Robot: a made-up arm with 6 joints.
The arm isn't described. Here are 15 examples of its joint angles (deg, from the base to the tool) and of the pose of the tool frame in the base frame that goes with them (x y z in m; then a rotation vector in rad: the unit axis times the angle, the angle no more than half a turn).
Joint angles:
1: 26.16 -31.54 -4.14 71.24 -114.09 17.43
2: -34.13 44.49 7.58 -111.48 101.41 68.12
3: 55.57 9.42 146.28 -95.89 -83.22 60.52
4: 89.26 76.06 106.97 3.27 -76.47 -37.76
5: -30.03 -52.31 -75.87 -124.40 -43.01 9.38
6: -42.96 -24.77 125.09 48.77 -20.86 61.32
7: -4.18 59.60 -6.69 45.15 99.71 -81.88
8: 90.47 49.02 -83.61 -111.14 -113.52 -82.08
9: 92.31 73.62 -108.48 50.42 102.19 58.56
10: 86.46 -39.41 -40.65 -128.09 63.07 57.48
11: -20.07 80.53 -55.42 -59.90 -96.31 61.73
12: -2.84 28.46 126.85 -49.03 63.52 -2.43
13: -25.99 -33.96 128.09 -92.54 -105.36 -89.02
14: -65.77 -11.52 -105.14 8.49 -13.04 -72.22
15: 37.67 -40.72 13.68 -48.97 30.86 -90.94
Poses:
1: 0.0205 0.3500 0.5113 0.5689 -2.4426 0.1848
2: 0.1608 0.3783 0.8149 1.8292 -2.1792 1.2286
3: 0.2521 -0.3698 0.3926 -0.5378 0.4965 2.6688
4: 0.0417 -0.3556 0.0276 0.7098 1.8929 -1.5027
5: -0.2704 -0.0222 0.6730 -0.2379 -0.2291 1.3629
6: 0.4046 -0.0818 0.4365 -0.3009 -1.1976 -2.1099
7: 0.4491 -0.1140 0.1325 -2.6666 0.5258 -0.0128
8: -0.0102 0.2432 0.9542 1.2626 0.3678 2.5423
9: -0.1727 -0.4837 0.4070 -0.0707 1.0511 1.3860
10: 0.3564 -0.1100 0.6156 -0.8548 2.4177 1.6547
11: -0.0165 0.0155 0.2308 -1.0113 0.3146 -1.3322
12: 0.1901 -0.3580 0.7602 1.6681 1.0310 1.5802
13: 0.2597 -0.5983 0.4452 0.8864 0.4779 -0.8438
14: 0.0715 0.1487 0.1889 -0.6285 2.3502 0.5121
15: 0.6442 0.0850 0.5610 -2.2020 0.1941 -1.3596
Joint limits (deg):
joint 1: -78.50..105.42
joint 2: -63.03..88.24
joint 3: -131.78..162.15
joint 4: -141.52..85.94
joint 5: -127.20..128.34
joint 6: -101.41..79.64
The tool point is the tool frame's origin. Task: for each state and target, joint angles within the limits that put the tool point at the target. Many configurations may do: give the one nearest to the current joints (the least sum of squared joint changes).
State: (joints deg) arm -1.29 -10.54 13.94 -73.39 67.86 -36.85
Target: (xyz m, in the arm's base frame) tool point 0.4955 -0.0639 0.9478
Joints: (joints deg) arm -6.30 -26.91 31.61 -56.30 77.26 -76.91
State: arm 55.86 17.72 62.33 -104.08 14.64 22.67
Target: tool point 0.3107 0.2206 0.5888
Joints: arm 31.83 24.56 44.74 -118.72 16.58 37.24
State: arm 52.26 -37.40 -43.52 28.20 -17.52 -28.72
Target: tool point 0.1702 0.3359 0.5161
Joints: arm 67.22 -49.60 -43.26 26.24 -8.53 -0.28
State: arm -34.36 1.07 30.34 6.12 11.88 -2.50
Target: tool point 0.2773 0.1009 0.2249
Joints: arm 13.27 26.18 18.09 33.60 10.83 6.01
